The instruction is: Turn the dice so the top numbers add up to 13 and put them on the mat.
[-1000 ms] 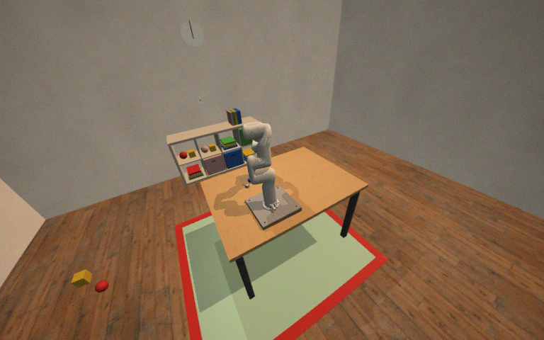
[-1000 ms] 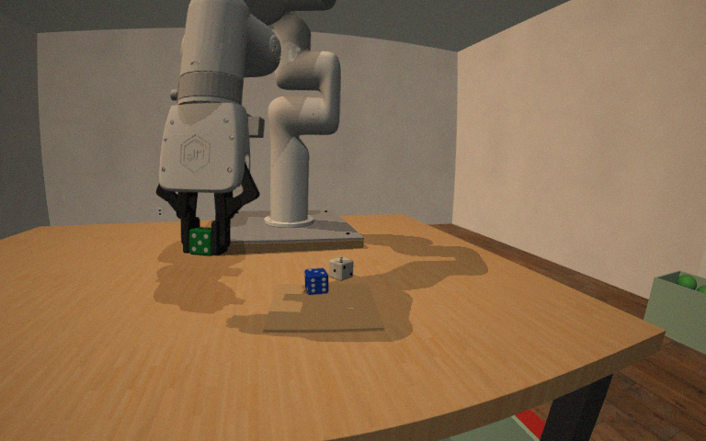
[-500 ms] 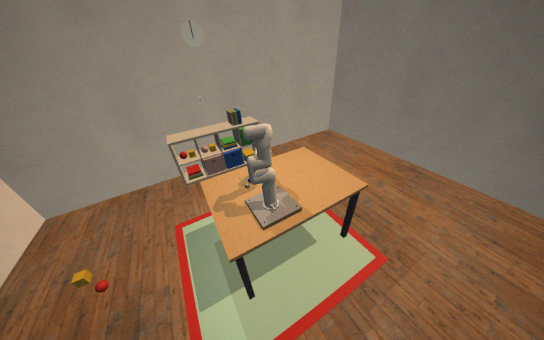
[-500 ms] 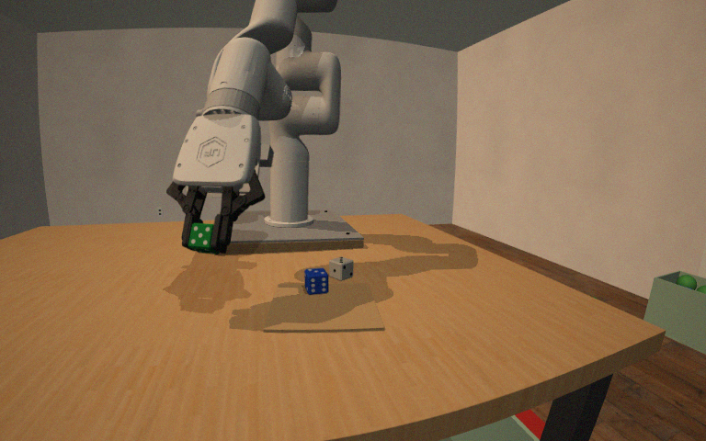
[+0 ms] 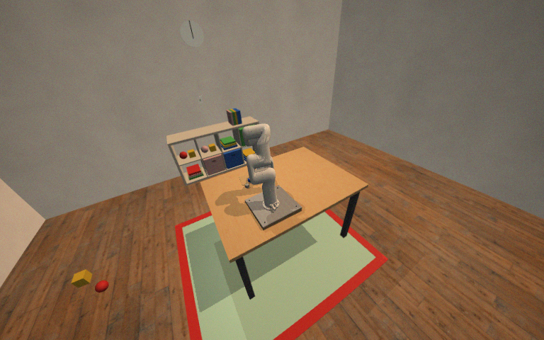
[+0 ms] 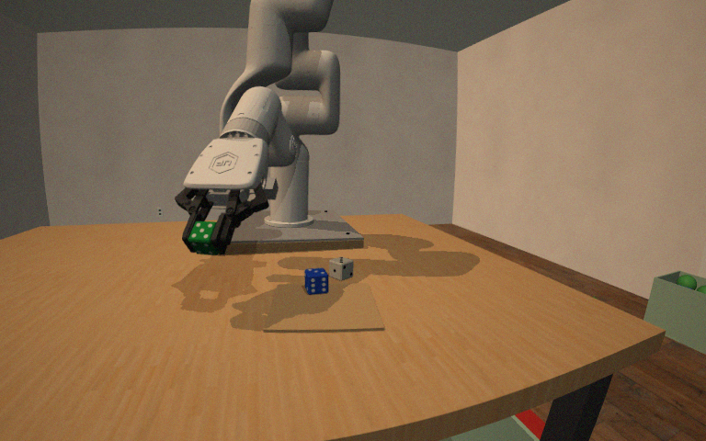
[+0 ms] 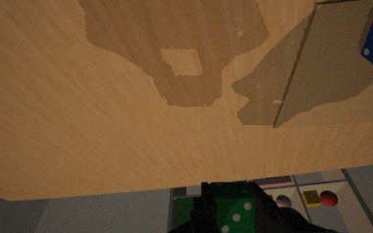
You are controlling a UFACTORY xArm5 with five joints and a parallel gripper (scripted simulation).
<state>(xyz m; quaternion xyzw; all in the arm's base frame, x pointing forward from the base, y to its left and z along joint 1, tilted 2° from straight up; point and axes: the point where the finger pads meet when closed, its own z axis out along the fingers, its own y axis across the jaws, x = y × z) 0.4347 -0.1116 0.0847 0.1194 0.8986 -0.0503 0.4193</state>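
Now: hand right at the green die. Round my hand: blue die: 140 mm to the left, 90 mm below, 60 mm behind; then white die: 190 mm to the left, 120 mm behind, 90 mm below; then tan mat: 140 mm to the left, 110 mm below, 10 mm behind.
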